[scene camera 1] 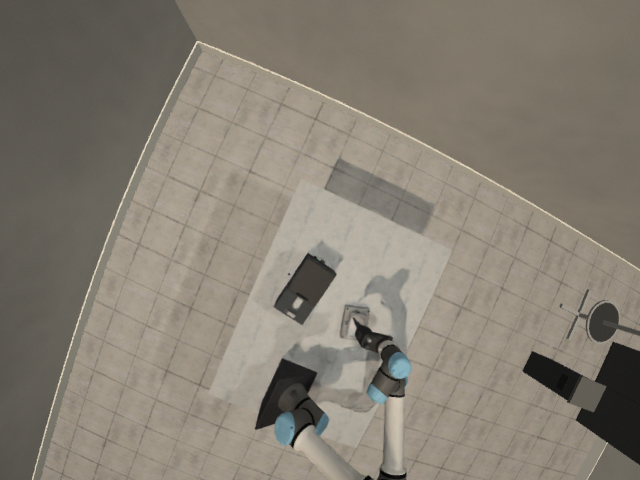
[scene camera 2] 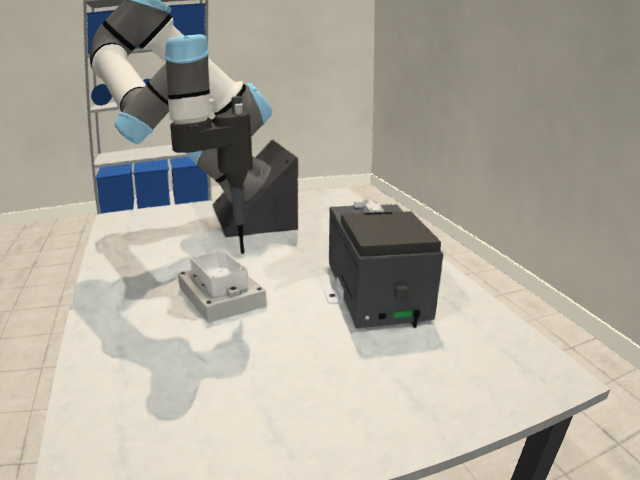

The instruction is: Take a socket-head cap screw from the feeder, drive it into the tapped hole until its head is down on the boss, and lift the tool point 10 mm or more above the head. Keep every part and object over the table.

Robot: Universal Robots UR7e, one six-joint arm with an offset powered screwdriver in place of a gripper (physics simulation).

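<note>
The screwdriver tool points down on the arm's end. In the scene camera 2 view its thin dark tip shows a little above the right corner of the white open-topped housing, with a gap between them. In the scene camera 1 view the tip overlaps the housing. Whether a screw sits on the tip is too small to tell. The housing sits on a grey base plate with dark holes near its corners. The tapped hole and boss cannot be made out. The dark box-shaped feeder stands apart from the base plate.
The arm's dark wedge-shaped mount stands on the table behind the tool in the scene camera 2 view. A shelf rack with blue bins stands beyond the table. A small light plate lies beside the feeder.
</note>
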